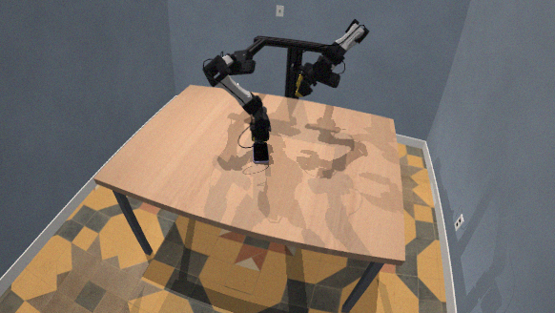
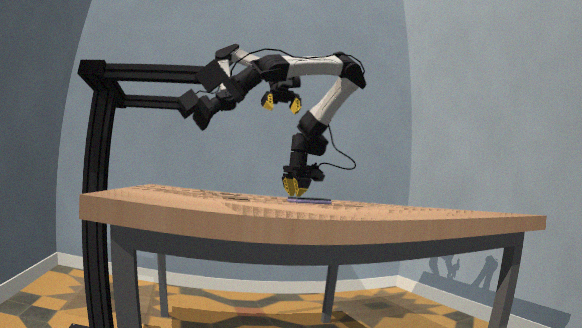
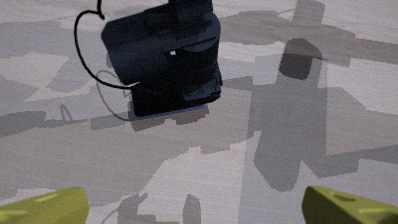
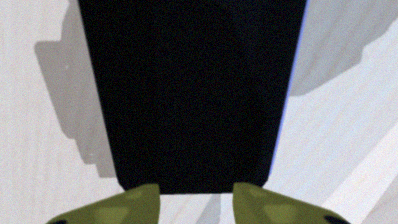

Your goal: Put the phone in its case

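Right now the black phone is 60 mm ahead of my right hand, 20 mm below it and 10 mm to the left of it.
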